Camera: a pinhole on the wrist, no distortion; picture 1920 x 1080 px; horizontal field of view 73.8 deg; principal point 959.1 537.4 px. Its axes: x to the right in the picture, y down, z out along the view. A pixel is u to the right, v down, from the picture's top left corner.
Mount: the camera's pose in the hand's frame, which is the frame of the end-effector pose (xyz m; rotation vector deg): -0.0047 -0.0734 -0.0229 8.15 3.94 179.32
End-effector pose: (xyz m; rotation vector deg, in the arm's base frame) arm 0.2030 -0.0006 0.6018 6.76 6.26 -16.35
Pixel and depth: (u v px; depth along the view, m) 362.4 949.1 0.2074
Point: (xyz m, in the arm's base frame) 0.2863 -0.1799 0.7502
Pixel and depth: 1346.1 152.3 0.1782
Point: 0.1740 -0.0207 0.7607
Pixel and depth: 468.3 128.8 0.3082
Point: 0.3732 -0.0392 0.8532
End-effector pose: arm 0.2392 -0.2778 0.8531 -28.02 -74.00 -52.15
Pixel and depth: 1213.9 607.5 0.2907
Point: 0.0141 -0.1040 0.8723
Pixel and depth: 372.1 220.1 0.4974
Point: 0.0293 0.0209 1.2305
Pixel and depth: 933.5 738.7 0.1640
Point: 0.0809 -0.2277 0.8846
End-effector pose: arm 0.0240 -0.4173 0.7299 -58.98 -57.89 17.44
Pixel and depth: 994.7 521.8 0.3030
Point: -0.2079 -0.2792 0.8220
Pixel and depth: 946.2 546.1 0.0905
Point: -0.0440 -0.4129 0.7991
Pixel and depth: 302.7 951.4 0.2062
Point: -0.0847 -0.3106 0.9281
